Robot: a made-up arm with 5 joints.
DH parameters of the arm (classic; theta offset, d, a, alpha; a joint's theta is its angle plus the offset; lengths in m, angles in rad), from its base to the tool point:
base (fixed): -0.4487 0 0.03 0
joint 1: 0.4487 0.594 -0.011 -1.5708
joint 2: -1.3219 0 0.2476 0
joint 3: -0.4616 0 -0.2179 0
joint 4: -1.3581 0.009 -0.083 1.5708
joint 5: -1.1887 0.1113 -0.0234 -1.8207
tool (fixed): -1.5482 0.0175 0 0
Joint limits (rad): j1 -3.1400..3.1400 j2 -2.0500..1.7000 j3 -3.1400..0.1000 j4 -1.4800..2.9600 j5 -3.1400..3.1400
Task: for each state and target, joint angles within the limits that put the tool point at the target. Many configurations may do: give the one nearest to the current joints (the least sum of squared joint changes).
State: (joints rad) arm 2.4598 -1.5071 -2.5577 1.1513 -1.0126
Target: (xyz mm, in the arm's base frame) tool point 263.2 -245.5 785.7
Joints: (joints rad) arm 2.4144 -1.9680 -1.8014 1.9145 -1.0570
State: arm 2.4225 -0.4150 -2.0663 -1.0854 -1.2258
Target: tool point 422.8 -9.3 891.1
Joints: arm 3.1400 -1.0265 -2.4321 -1.3501 -1.8058
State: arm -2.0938 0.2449 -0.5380 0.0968 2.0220
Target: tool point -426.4 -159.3 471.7
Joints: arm -2.8352 0.8272 -1.2500 0.0881 2.0349
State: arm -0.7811 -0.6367 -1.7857 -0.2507 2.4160
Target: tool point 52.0 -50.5 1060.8
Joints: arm -0.7896 -0.8729 -1.0474 -0.3378 2.4736
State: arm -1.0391 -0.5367 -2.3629 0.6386 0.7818
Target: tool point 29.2 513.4 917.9
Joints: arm -1.5097 -1.1650 -2.8039 0.4428 0.7487
